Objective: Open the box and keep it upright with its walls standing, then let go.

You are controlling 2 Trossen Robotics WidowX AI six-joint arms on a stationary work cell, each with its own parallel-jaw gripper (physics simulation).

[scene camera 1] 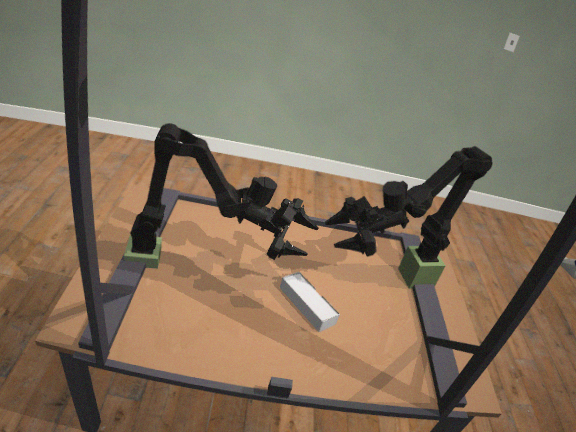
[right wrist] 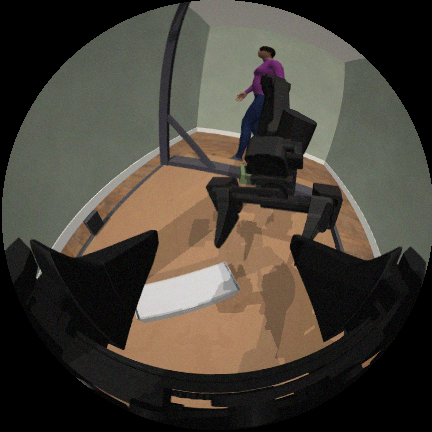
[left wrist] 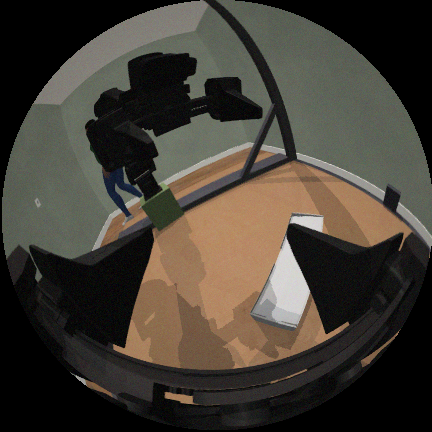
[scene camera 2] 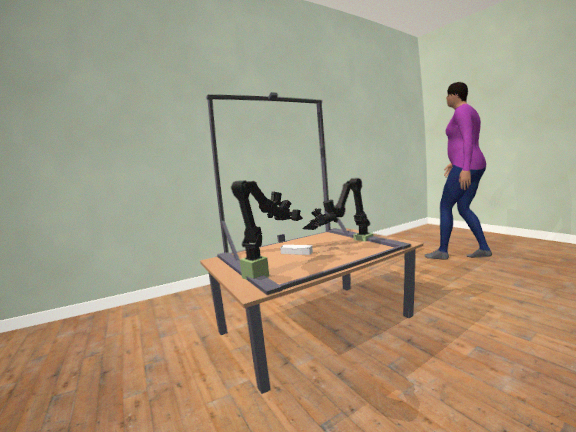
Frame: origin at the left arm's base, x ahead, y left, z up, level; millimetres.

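Where they show: left gripper, between the fingertips: [scene camera 1: 312, 241] [right wrist: 253, 255] [left wrist: 221, 232] [scene camera 2: 304, 227]; right gripper, between the fingertips: [scene camera 1: 329, 234] [right wrist: 227, 240] [left wrist: 216, 124]; left arm's base, origin of its link: [scene camera 1: 143, 246] [scene camera 2: 363, 233]; right arm's base, origin of its link: [scene camera 1: 426, 255] [left wrist: 152, 192] [scene camera 2: 253, 258].
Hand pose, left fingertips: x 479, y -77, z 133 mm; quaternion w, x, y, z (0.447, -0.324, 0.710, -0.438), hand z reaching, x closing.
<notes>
Each offset is from my left fingertips to the top centre of the thing. Level surfaces: height alone.
The long, narrow box @(dz -128, dx +10, dy -83 mm) [scene camera 1: 309, 301] [scene camera 2: 296, 249] [left wrist: 285, 286] [right wrist: 187, 294] stands upright on the table @(dz -172 mm) [scene camera 1: 200, 330], near the middle. Its sides are grey and its upper area is white, with thin grey edges at the ends. I cannot tell whether the white is a closed lid or the inside. My left gripper [scene camera 1: 312, 241] [left wrist: 221, 232] [right wrist: 253, 255] is open and empty, above the table, up-picture of the box in scene camera 1. My right gripper [scene camera 1: 330, 234] is open and empty, facing the left one with a gap between them. Neither touches the box.
A dark frame [scene camera 1: 505, 320] [scene camera 2: 215, 170] rises over the table. A small dark block @(dz -115, dx -105, dy -382 mm) [scene camera 1: 280, 386] [left wrist: 392, 197] sits on its lower bar. Green arm mounts @(dz -71, dx +416, dy +62 mm) [scene camera 1: 422, 268] @(dz -133, dx -478, dy +78 mm) [scene camera 1: 152, 257] stand at both sides. A person in purple [scene camera 2: 465, 135] [right wrist: 270, 67] is beyond the table.
</notes>
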